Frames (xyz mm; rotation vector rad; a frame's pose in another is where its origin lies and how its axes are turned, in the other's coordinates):
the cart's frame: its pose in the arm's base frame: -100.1 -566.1 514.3 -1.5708 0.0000 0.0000
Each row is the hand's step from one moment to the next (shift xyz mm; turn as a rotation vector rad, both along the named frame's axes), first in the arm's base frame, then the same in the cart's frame.
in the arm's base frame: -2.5 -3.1 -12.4 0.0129 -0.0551 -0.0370
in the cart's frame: -2.5 12.4 -3.1 0.0129 0.0370 -0.0551
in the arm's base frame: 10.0 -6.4 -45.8 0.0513 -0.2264 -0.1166
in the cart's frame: 10.0 45.8 -6.4 0.0513 0.1166 -0.2264
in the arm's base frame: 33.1 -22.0 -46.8 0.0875 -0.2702 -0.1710
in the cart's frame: 33.1 46.8 -22.0 0.0875 0.1710 -0.2702
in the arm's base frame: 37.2 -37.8 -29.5 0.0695 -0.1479 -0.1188
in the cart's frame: 37.2 29.5 -37.8 0.0695 0.1188 -0.1479
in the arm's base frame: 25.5 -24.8 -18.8 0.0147 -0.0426 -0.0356
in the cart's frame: 25.5 18.8 -24.8 0.0147 0.0356 -0.0426
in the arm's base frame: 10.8 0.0 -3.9 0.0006 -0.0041 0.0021
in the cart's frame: 10.8 3.9 0.0 0.0006 -0.0021 -0.0041
